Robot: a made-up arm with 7 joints.
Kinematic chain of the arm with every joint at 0, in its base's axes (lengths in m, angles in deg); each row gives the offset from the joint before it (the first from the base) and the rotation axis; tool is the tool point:
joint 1: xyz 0 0 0.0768 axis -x
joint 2: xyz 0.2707 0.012 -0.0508 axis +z
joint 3: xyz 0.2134 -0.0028 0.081 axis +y
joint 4: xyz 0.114 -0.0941 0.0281 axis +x
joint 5: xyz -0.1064 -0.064 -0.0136 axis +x
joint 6: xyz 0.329 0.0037 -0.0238 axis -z
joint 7: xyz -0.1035 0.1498 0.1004 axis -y
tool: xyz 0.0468 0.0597 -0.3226
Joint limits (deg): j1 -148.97..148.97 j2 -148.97..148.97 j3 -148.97..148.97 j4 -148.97..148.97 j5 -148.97..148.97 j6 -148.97..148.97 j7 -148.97..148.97
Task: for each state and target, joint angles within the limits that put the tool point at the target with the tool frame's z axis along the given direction. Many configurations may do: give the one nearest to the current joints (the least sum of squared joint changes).
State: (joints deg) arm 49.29 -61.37 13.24 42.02 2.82 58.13 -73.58
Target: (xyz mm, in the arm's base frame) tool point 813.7 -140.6 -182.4 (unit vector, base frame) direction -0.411 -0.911 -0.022
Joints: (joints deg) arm 7.01 -44.86 49.71 28.54 -14.86 69.35 -66.95
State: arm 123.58 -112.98 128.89 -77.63 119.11 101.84 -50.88
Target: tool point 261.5 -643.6 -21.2 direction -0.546 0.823 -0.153
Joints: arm 101.59 -89.27 144.23 -57.78 131.66 121.83 -70.26
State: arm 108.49 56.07 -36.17 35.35 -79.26 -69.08 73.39
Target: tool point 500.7 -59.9 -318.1 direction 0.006 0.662 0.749
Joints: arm 102.44 47.89 -40.24 36.97 -75.17 -79.37 75.35
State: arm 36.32 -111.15 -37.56 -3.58 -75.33 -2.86 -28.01
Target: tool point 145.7 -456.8 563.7 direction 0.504 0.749 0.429
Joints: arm 59.18 -81.52 -35.89 2.00 -75.19 41.56 -47.79
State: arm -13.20 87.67 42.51 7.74 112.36 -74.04 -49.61
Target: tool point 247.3 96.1 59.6 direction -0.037 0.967 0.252
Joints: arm -9.96 125.27 47.70 -5.72 101.25 -55.16 -61.46
